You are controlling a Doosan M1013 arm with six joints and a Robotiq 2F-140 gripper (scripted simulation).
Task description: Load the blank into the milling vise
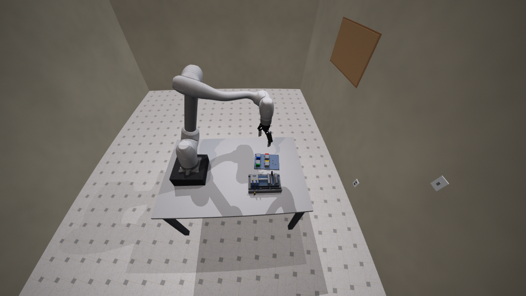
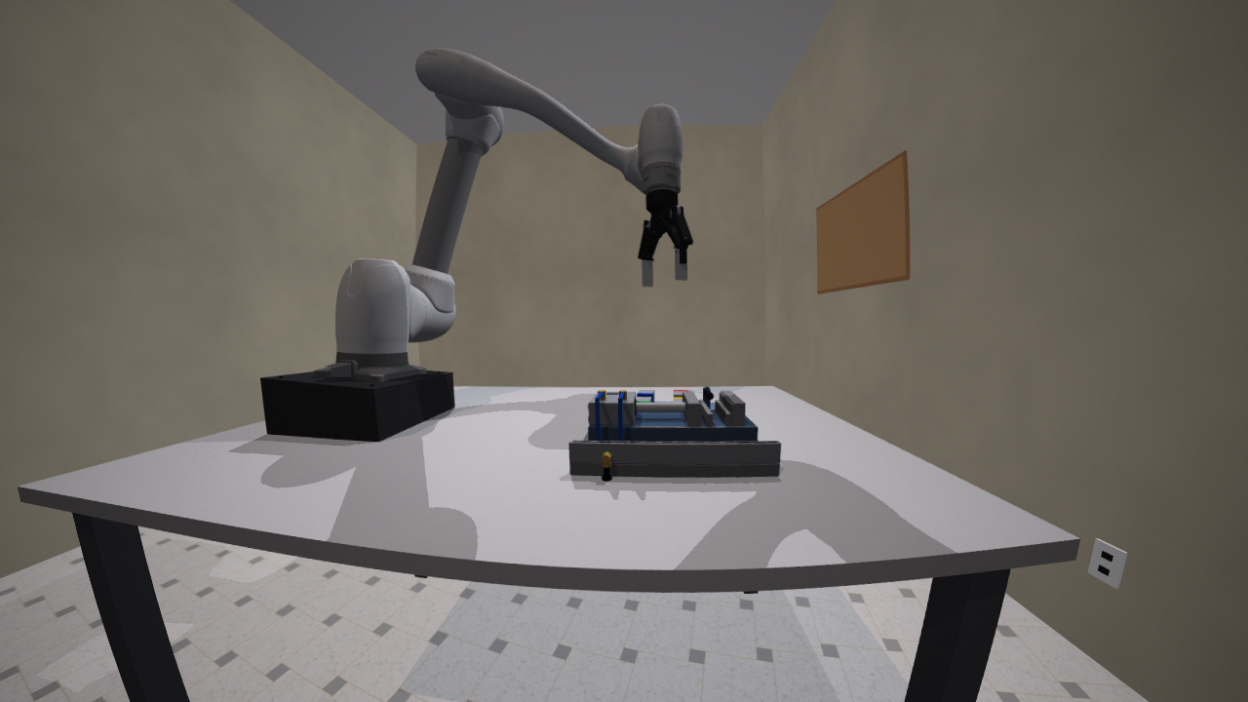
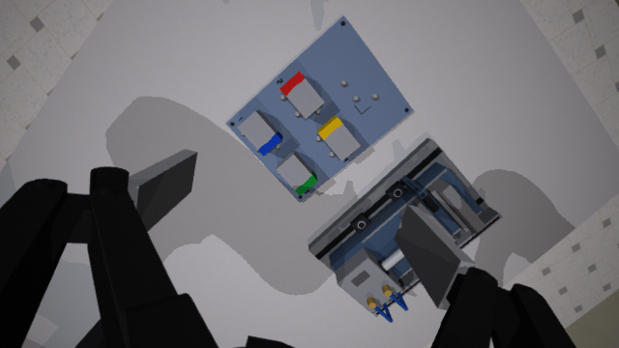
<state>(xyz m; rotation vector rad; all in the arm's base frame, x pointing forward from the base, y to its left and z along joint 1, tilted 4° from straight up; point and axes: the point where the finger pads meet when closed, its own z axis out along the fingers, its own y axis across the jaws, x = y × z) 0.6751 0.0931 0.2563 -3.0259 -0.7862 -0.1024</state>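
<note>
The green-ended blank lies 290 mm below my hand, 50 mm behind it and 40 mm to the right of it. The rest, counted from my hand: blue-ended blank 290 mm below, 50 mm to the left, 40 mm behind; then blank with yellow end 290 mm below, 50 mm to the right, 40 mm ahead; then blank with red end 290 mm below, 50 mm ahead, 40 mm to the left.
</note>
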